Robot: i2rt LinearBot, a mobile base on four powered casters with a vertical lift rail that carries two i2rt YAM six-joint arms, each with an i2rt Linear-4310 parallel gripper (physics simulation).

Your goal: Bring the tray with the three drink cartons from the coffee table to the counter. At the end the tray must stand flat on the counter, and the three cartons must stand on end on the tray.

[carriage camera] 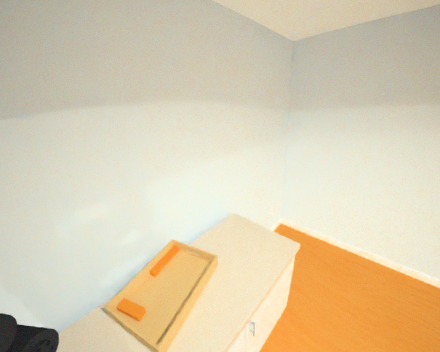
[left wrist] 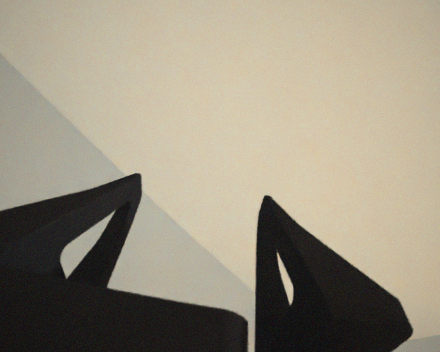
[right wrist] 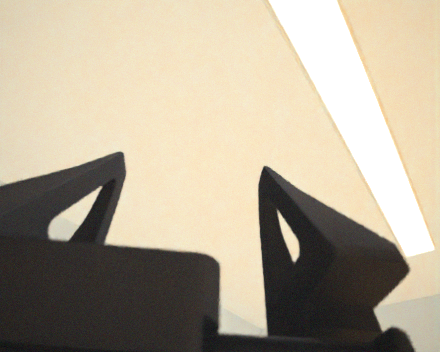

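Note:
The wooden tray rests flat on a pale counter top, low in the carriage view. Inside it an orange carton lies at the near left end. A longer orange shape lies along the wall-side rim; whether it is two cartons in line cannot be told. These orange shapes look low, lying down rather than on end. My left gripper is partly open and empty, pointing at the ceiling and wall. My right gripper is open and empty, pointing at the ceiling. Neither wrist view shows the tray.
A dark part of my left arm shows at the lower left corner. The counter's front has a handle. A pale wall runs behind the counter and meets another at a corner. Orange floor lies at the right. A ceiling light shows in the right wrist view.

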